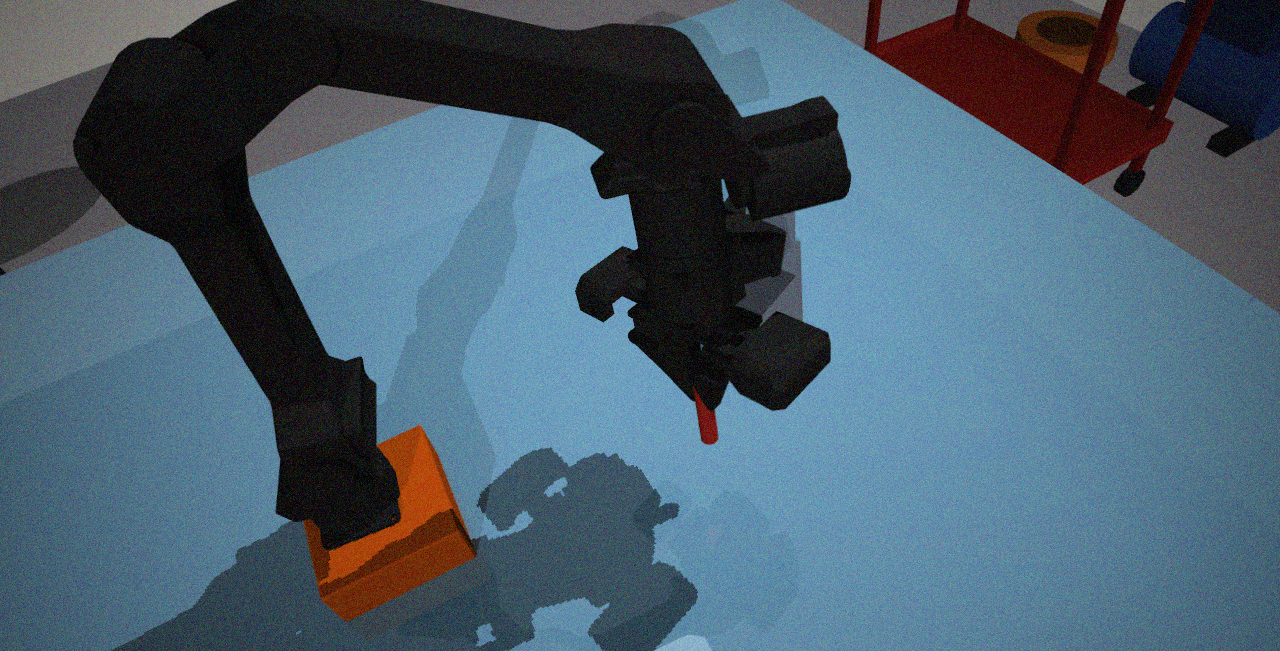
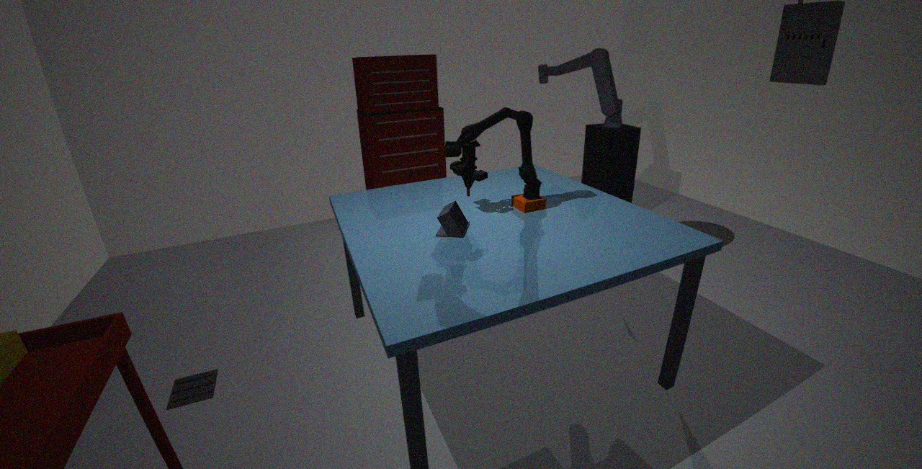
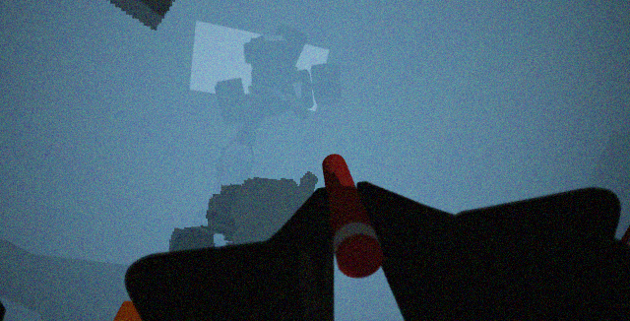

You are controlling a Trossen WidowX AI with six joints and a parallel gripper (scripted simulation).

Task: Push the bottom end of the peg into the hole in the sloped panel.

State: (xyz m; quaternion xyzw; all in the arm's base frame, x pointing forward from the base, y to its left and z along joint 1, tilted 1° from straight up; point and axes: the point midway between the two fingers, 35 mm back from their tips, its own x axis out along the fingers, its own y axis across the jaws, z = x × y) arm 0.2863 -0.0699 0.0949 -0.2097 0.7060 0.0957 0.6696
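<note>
My gripper tip is 13 cm short of the grey sloped panel, 19 cm to the right of it and 6 cm above it. Round my gripper tip: red peg 2 cm above.
</note>
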